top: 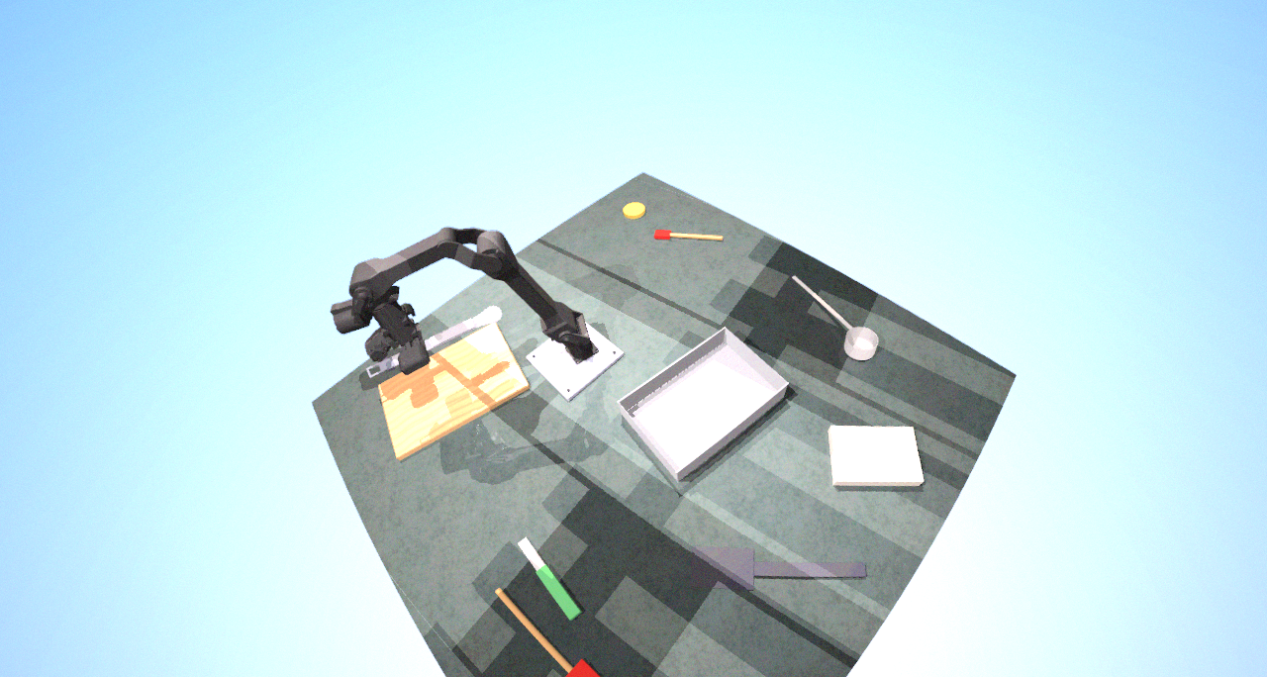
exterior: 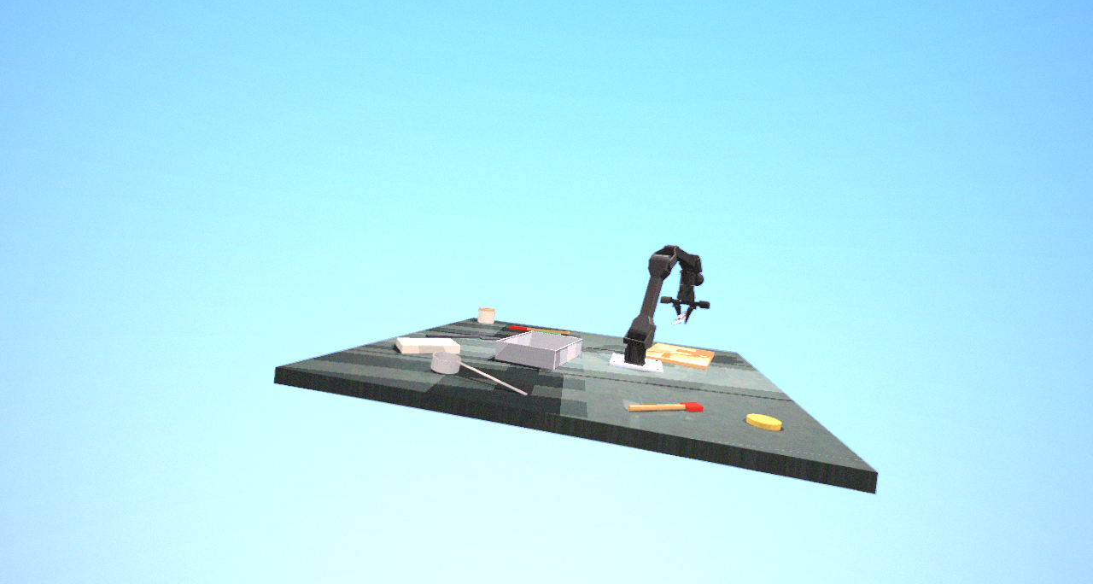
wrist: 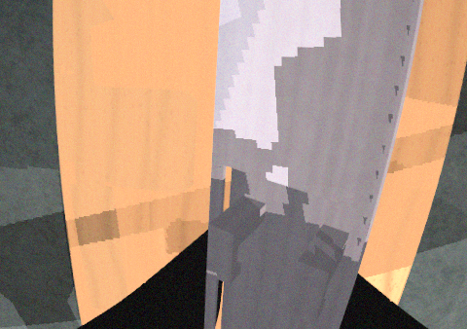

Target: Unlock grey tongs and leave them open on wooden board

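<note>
Right now my gripper tip is 13 cm above the wooden board. From my gripper tip the other things lie so: yellow lock piece: 1 cm to the left, 4 cm above; then grey roasting tin: 42 cm ahead, 47 cm to the left, 10 cm below; then red-headed tool: 66 cm ahead, 5 cm to the right, 13 cm below.
</note>
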